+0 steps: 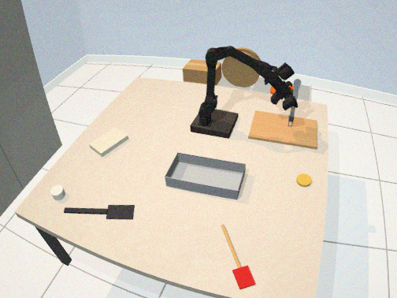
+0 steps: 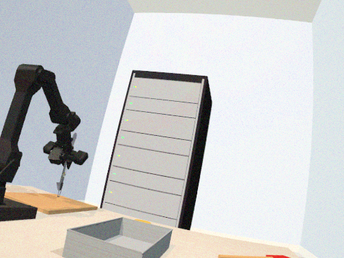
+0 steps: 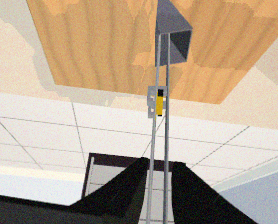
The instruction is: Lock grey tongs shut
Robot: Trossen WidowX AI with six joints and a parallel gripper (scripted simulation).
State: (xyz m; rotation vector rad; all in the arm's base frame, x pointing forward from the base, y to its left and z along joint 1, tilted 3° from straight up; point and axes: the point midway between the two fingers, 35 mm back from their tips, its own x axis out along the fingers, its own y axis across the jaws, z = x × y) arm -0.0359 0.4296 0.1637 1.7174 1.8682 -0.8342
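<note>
Now: gripper tip 150 mm above the wooden board and 50 mm to the left of it. Round my gripper tip: grey roasting tin: 410 mm ahead, 380 mm to the right, 130 mm below; yellow disc: 360 mm ahead, 150 mm below, 40 mm to the left; yellow lock piece: 30 mm below, 20 mm to the right.
</note>
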